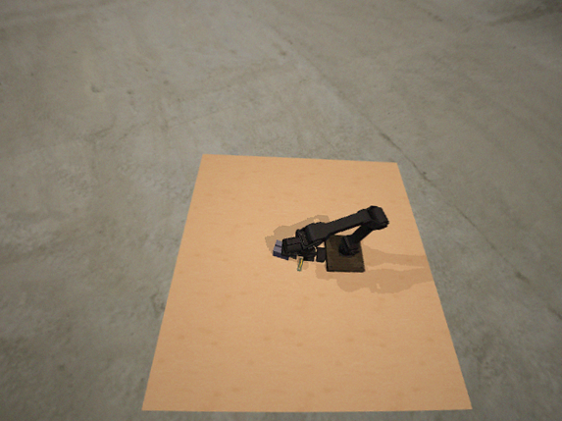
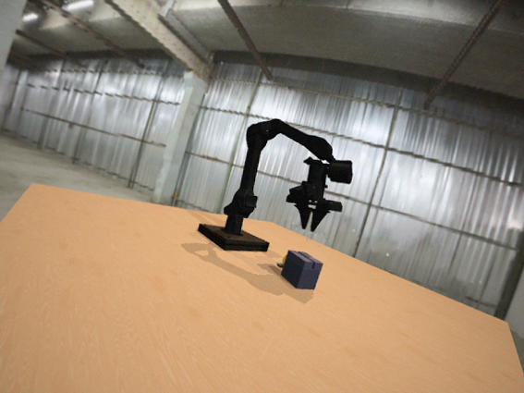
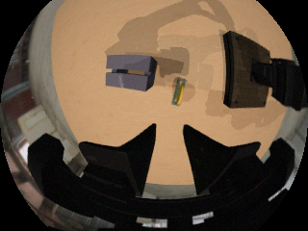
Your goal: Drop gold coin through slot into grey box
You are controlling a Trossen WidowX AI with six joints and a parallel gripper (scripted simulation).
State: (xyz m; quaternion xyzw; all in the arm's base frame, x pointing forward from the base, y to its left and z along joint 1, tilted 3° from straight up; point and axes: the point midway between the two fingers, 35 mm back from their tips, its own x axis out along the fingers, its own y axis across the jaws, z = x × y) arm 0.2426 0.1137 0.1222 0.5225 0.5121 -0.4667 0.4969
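My gripper tip is 20 mm past the gold coin, 20 mm to the left of it and 110 mm above it.
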